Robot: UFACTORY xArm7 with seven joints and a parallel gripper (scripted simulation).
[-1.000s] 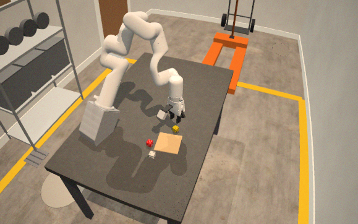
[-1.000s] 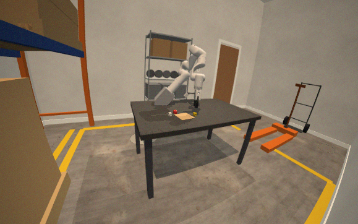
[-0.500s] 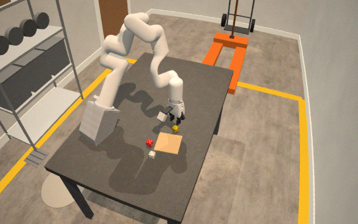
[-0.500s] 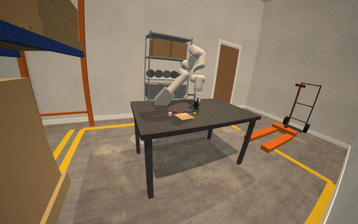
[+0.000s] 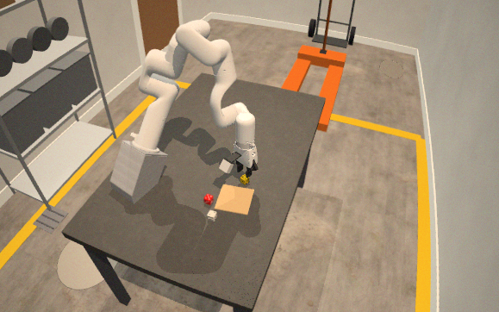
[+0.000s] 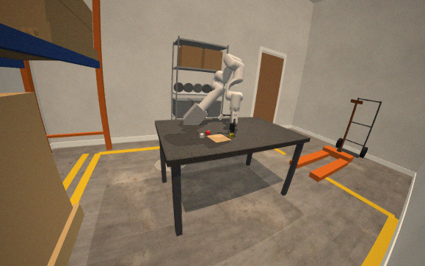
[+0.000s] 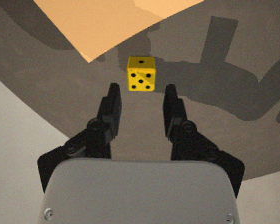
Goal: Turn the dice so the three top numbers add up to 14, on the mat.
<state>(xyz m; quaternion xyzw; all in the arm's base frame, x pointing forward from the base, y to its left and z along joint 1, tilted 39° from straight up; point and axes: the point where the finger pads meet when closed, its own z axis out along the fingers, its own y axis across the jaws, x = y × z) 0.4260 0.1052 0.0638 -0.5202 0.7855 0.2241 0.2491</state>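
Now: hand 60 mm above the yellow die. The rest, counted from my hand: mat 110 mm to the right, 70 mm below; then red die 90 mm behind, 170 mm to the right, 60 mm below; then white die 40 mm behind, 240 mm to the right, 60 mm below.
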